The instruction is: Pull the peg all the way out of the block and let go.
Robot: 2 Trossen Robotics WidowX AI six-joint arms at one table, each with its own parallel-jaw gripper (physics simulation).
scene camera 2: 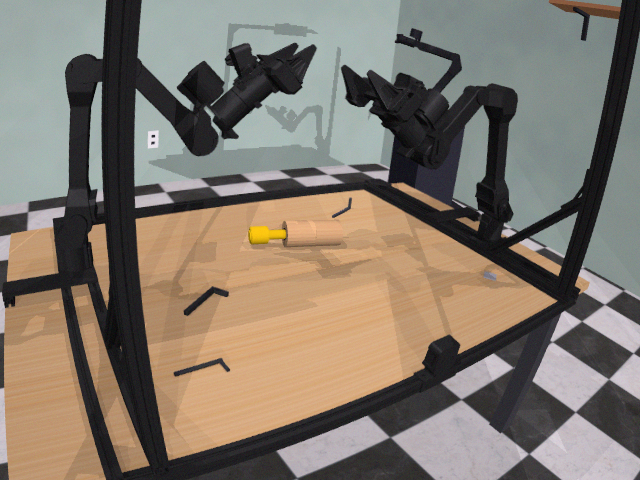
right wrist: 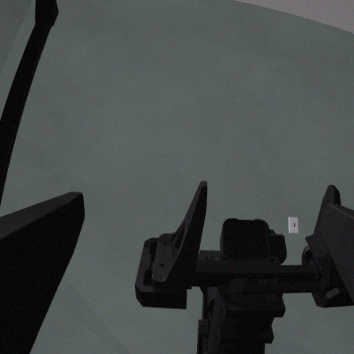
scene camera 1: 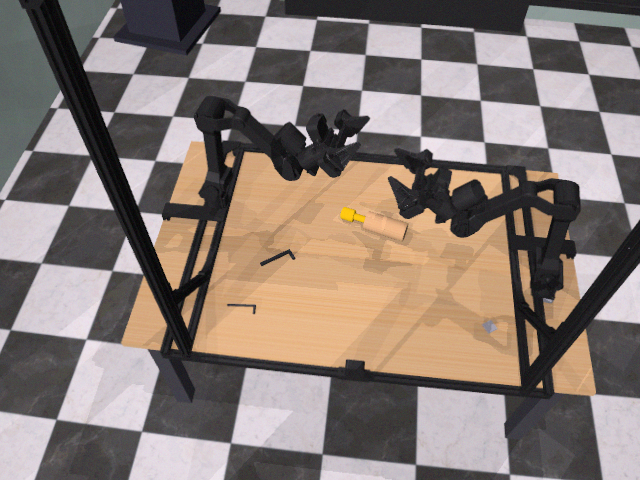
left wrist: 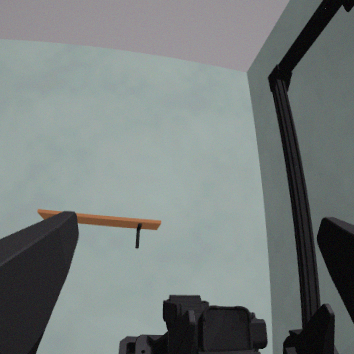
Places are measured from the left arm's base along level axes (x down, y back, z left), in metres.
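Pixels of known places: left gripper, between the fingertips: [scene camera 2: 305, 45] [right wrist: 271, 185] [scene camera 1: 364, 130] [left wrist: 202, 227]; right gripper, between the fingertips: [scene camera 2: 355, 68] [right wrist: 207, 211] [scene camera 1: 392, 162] [left wrist: 265, 313]; left arm's base, origin of its link: [scene camera 2: 75, 267] [scene camera 1: 216, 202]; right arm's base, origin of its link: [scene camera 2: 488, 236] [scene camera 1: 542, 288].
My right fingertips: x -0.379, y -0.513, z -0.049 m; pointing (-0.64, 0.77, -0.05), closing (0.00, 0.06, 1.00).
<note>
For each thing: its top centre in the pictures, then the offset to it from my right fingertips.
- yellow peg, centre of its top: [scene camera 2: 279, 226] [scene camera 1: 362, 214] dy +0.075, dx +0.353, dz +0.111 m
- round wooden block, centre of its top: [scene camera 2: 313, 221] [scene camera 1: 386, 220] dy +0.001, dx +0.343, dz +0.103 m
- third key, centre of its top: [scene camera 2: 342, 201] dy -0.151, dx +0.366, dz +0.270 m
- small grey piece, centre of its top: [scene camera 2: 490, 275] [scene camera 1: 489, 326] dy -0.338, dx +0.395, dz -0.123 m
A yellow peg [scene camera 1: 347, 214] [scene camera 2: 258, 235] lies on the table with its thin neck in the end of a round wooden block [scene camera 1: 385, 226] [scene camera 2: 312, 233]. How deep it sits is hidden. Peg and block do not show in either wrist view. My left gripper [scene camera 1: 363, 132] [scene camera 2: 305, 47] [left wrist: 202, 227] is open and empty, high above the table and tilted upward. My right gripper [scene camera 1: 393, 165] [scene camera 2: 356, 70] is also open and empty, raised high, facing the left one across a gap. Both are well clear of the peg and block.
Two black L-shaped keys [scene camera 1: 276, 257] [scene camera 1: 240, 305] lie left of the peg and nearer the front. A third key [scene camera 2: 341, 211] lies behind the block. A small grey piece [scene camera 1: 489, 326] [scene camera 2: 489, 275] lies at the right. A black frame [scene camera 1: 439, 381] with uprights surrounds the table.
</note>
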